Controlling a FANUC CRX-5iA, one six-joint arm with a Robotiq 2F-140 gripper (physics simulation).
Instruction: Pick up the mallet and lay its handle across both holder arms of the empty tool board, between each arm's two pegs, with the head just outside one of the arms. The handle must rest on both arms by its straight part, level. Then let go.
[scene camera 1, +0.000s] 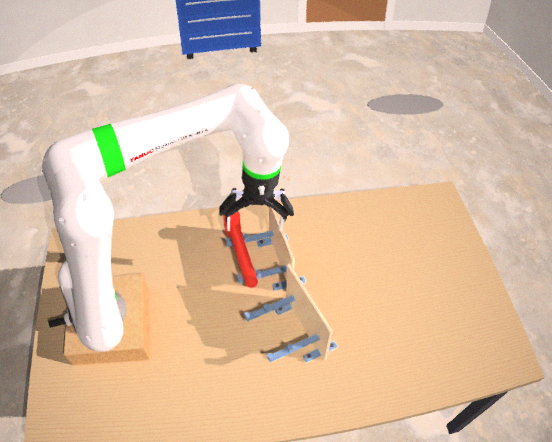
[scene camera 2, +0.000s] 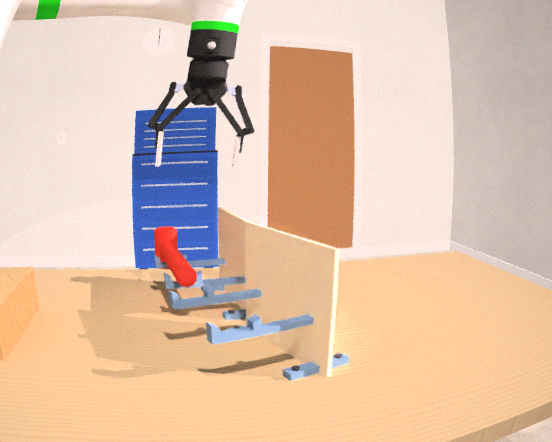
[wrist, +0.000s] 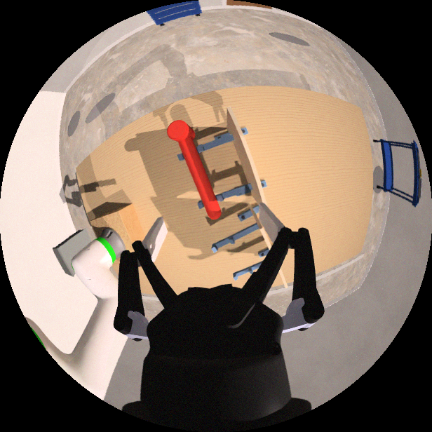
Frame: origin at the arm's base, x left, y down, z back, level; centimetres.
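Where they show: gripper, fingertip midpoint: (scene camera 1: 254, 227) (scene camera 2: 195, 167).
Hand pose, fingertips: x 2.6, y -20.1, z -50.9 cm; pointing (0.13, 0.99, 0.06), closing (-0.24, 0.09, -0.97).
Observation:
Each offset is from my fingertips to the top centre of the thing. "spot": to the spot under its first point. Level surfaces: height alone.
The red mallet @[dz +3.2, dx +7.5, dy +14.8 cm] (scene camera 1: 242, 255) (scene camera 2: 175, 260) (wrist: 198, 170) lies across the two blue arms of the far tool board (scene camera 1: 281, 241) (scene camera 2: 231, 226) (wrist: 245, 156), its head at the far end. The empty tool board (scene camera 1: 311, 313) (scene camera 2: 295, 280) stands upright nearer scene camera 2. Its two blue holder arms, the farther one @[spot: dz +0.4, dx -15.7, dy +20.1 cm] (scene camera 1: 270, 308) (scene camera 2: 215, 299) (wrist: 235, 239) and the nearer one (scene camera 1: 292, 348) (scene camera 2: 280, 326) (wrist: 248, 272), each have an end peg and a middle peg. My gripper (scene camera 1: 255, 226) (scene camera 2: 196, 162) is open and empty, pointing down, well above the mallet and apart from it.
The wooden table @[dy +28.9 cm] (scene camera 1: 425, 280) (scene camera 2: 425, 320) (wrist: 315, 165) carries both boards. The arm's wooden base block (scene camera 1: 135, 320) (scene camera 2: 17, 310) (wrist: 125, 220) stands left of them. A blue cabinet (scene camera 1: 220, 25) (scene camera 2: 175, 195) stands behind the table. A blue cart (wrist: 387, 165) shows at the right in the wrist view.

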